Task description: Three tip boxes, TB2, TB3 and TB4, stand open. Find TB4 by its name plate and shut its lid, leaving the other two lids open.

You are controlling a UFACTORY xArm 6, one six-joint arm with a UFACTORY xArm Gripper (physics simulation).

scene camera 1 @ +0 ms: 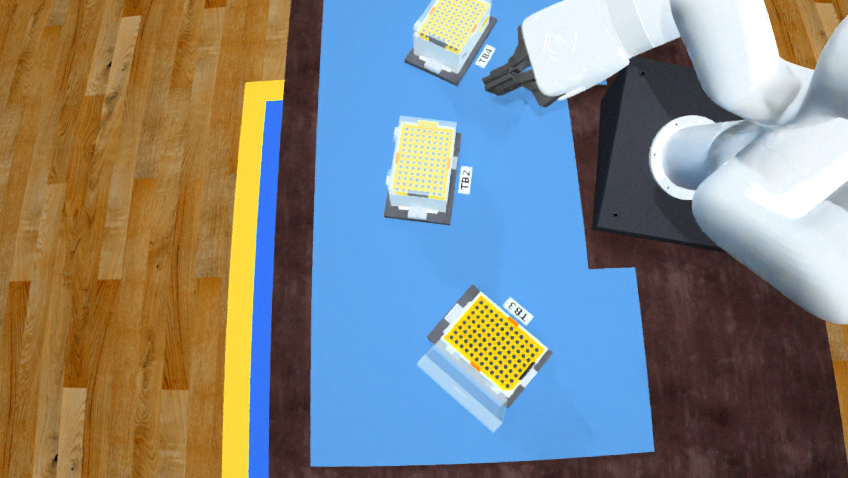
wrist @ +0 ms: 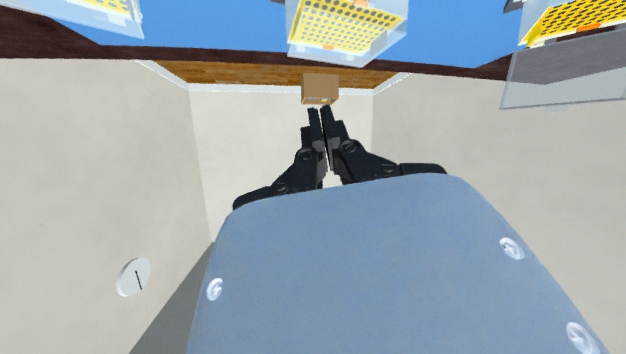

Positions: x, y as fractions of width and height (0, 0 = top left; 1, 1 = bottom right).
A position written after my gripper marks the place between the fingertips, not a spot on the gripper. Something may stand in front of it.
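Observation:
What I'm seeing is a blue mat (wrist: 0.75, 0.12), a clear lid (scene camera 1: 0.50, 0.33) and another clear lid (scene camera 1: 0.57, 0.83). My gripper (scene camera 1: 0.58, 0.18) is there as well, and the wrist view shows it too, the gripper (wrist: 0.51, 0.35).

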